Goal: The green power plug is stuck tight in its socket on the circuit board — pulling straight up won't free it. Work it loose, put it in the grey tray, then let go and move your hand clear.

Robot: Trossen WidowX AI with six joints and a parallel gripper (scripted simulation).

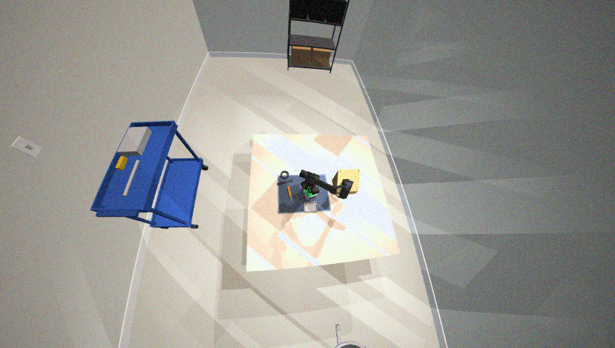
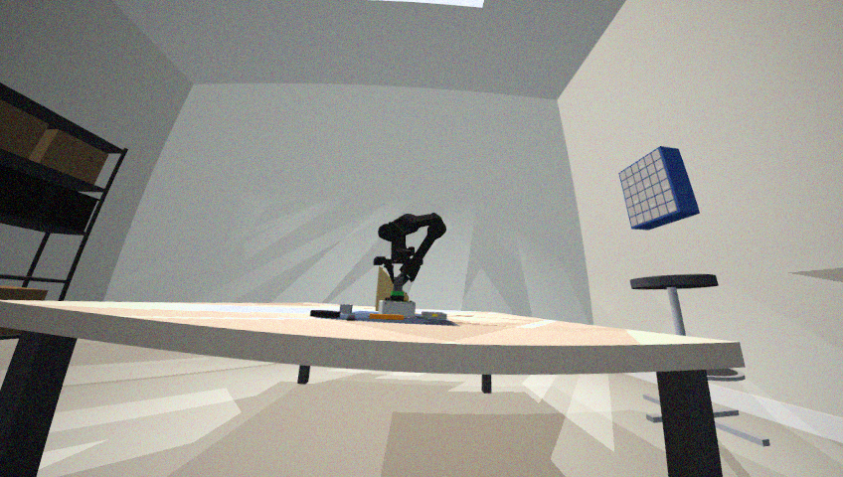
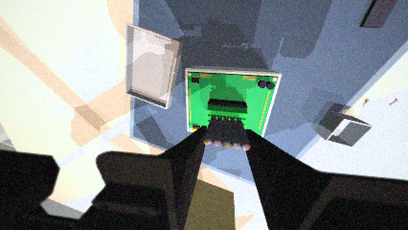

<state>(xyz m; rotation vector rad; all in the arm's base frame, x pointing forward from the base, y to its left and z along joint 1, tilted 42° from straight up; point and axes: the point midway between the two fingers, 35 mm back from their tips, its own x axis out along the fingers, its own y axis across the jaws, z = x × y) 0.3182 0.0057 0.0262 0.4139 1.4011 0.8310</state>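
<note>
My gripper tip is now 3 cm above the green power plug. Also, from my gripper tip: blue mat: 5 cm ahead, 12 cm below; then dark bar: 21 cm ahead, 11 cm to the right, 11 cm below.
</note>
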